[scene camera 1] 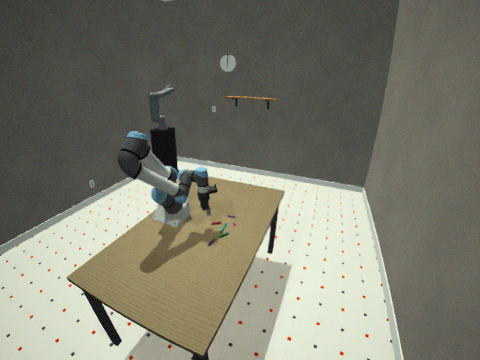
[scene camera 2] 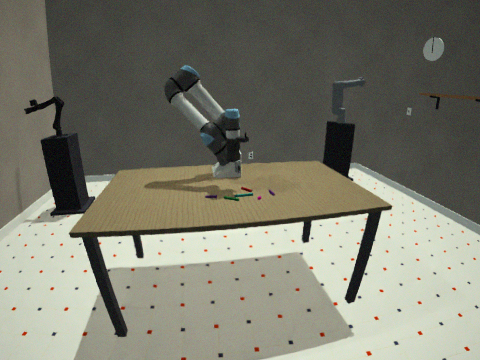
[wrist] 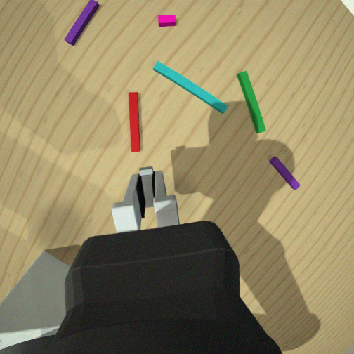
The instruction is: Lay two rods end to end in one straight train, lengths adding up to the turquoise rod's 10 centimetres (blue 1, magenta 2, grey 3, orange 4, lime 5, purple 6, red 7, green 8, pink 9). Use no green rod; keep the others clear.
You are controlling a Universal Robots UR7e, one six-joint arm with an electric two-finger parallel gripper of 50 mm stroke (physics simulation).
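Frame: origin at the arm's base, x up, y right, z ahead, level; millimetres.
Seen in the pictures: gripper, fingertip midpoint: (scene camera 1: 209, 214) (scene camera 2: 237, 172); arm's base at its link origin: (scene camera 1: 173, 204).
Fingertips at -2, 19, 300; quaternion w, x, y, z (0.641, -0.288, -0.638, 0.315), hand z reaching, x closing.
Offsets run from my fingertips to a thing's middle, as dx, dy, dz. Level surfaces: height alone.
My gripper (scene camera 1: 208, 213) (wrist: 148, 185) is shut on a grey rod (wrist: 146, 171), which shows between the fingers. It hangs above the table, near the red rod's lower end in the wrist view. The red rod {-96, -44, +33} (scene camera 1: 216, 223) (scene camera 2: 246, 189) (wrist: 134, 122) lies apart from the turquoise rod {-96, -9, +105} (scene camera 1: 223, 228) (scene camera 2: 244, 195) (wrist: 190, 87). One purple rod {-96, +164, +88} (scene camera 1: 211, 242) (scene camera 2: 211, 196) (wrist: 284, 173) lies beyond the green rod's lower end in the wrist view; another purple rod {-96, -167, +105} (scene camera 1: 231, 216) (scene camera 2: 271, 192) (wrist: 81, 22) lies at its upper left. In scene camera 2 the fingertips cannot be made out.
A green rod {-96, +65, +136} (scene camera 1: 223, 235) (scene camera 2: 231, 198) (wrist: 251, 102) lies beside the turquoise rod. A short magenta rod {-96, -79, +159} (scene camera 1: 234, 224) (scene camera 2: 259, 198) (wrist: 167, 20) lies apart at the wrist view's top. All rest on the wooden table {dx -101} (scene camera 1: 165, 290) (scene camera 2: 150, 215). Arm shadows fall across it.
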